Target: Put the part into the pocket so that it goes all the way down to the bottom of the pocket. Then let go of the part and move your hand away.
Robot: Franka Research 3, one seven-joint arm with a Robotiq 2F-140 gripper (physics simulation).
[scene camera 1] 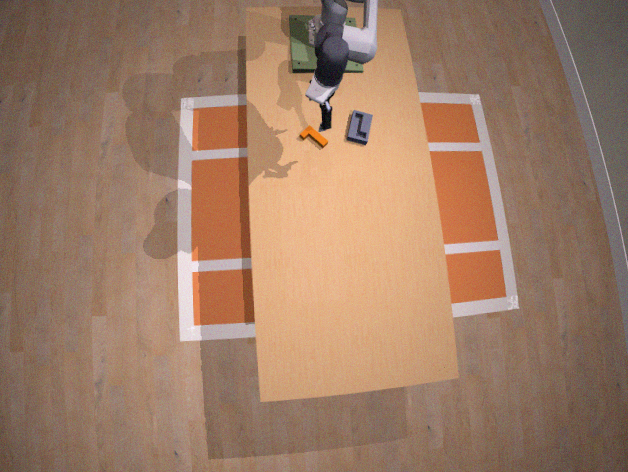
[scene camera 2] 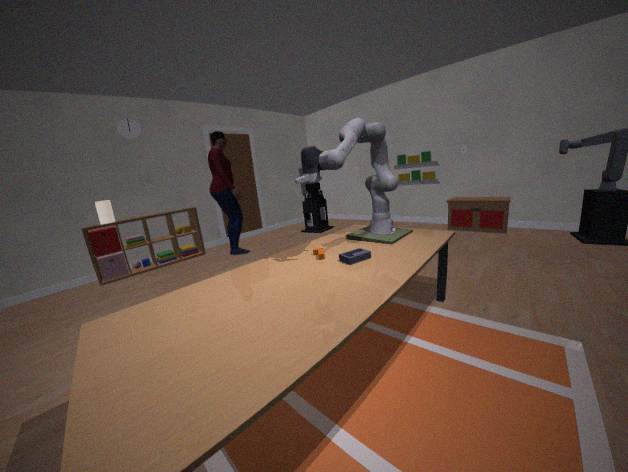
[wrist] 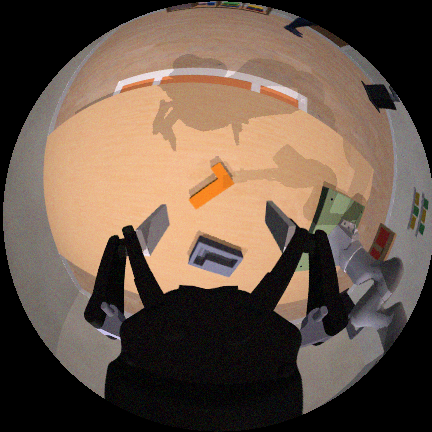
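Observation:
The orange L-shaped part [scene camera 1: 315, 137] [scene camera 2: 318, 252] [wrist: 212, 192] lies on the table, apart from the block. The dark blue-grey block [scene camera 1: 368, 124] [scene camera 2: 355, 256] [wrist: 220, 250] with the L-shaped pocket stands beside it, its pocket facing up and unfilled. My gripper [scene camera 1: 325, 128] [wrist: 215, 212] is open and empty, above the table. In the wrist view the part lies ahead of the space between my fingertips, and the block shows on the near side of that space. In scene camera 2 the fingers are hard to tell from the black stand behind them.
The green base plate [scene camera 1: 302, 56] [scene camera 2: 403, 233] [wrist: 345, 202] of my arm is at the far end of the wooden table [scene camera 1: 350, 253] [scene camera 2: 203, 345]. A person [scene camera 2: 223, 187] stands beyond the table near the door. A second robot arm [scene camera 2: 616, 157] stands at the right.

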